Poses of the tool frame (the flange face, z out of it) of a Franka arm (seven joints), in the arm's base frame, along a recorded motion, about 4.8 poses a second.
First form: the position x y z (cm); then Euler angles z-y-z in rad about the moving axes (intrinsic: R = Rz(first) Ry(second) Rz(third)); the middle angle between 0 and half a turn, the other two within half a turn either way.
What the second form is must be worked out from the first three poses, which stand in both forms.
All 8 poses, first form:
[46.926 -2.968 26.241 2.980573 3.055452 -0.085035]
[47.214 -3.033 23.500 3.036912 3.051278 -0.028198]
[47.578 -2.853 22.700 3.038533 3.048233 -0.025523]
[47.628 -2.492 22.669 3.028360 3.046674 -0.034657]
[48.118 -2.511 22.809 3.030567 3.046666 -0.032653]
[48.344 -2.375 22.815 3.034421 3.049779 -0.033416]
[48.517 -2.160 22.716 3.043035 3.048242 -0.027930]
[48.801 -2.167 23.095 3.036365 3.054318 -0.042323]
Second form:
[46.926 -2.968 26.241 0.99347 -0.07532 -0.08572 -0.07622 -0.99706 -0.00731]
[47.214 -3.033 23.500 0.99302 -0.07598 -0.09016 -0.07652 -0.99706 -0.00254]
[47.578 -2.853 22.700 0.99267 -0.07701 -0.09319 -0.07757 -0.99698 -0.00238]
[47.628 -2.492 22.669 0.99244 -0.07799 -0.09472 -0.07865 -0.99690 -0.00328]
[48.118 -2.511 22.809 0.99246 -0.07779 -0.09473 -0.07844 -0.99691 -0.00309]
[48.344 -2.375 22.815 0.99310 -0.07324 -0.09163 -0.07383 -0.99727 -0.00306]
[48.517 -2.160 22.716 0.99318 -0.07014 -0.09318 -0.07069 -0.99749 -0.00260]
[48.801 -2.167 23.095 0.99424 -0.06246 -0.08709 -0.06302 -0.99801 -0.00369]

